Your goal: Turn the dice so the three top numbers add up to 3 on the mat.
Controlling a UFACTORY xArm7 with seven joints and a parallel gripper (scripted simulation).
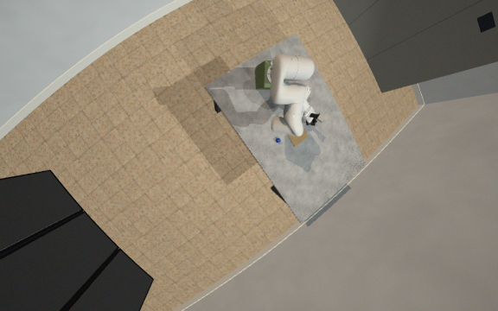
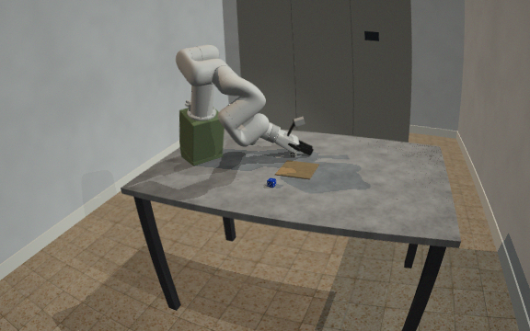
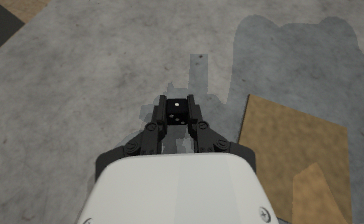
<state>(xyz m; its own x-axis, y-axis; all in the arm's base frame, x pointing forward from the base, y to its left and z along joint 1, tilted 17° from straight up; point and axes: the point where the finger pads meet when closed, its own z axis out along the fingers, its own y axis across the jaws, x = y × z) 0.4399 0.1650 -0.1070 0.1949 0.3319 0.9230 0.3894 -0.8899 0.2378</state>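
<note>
Now: hand 10 mm short of the black die and 10 mm above it. Also, from my hand: tan mat (160 mm to the right, 20 mm below, 10 mm ahead); white die (50 mm behind, 30 mm to the right, 10 mm below); blue die (320 mm to the right, 40 mm behind, 10 mm below).
</note>
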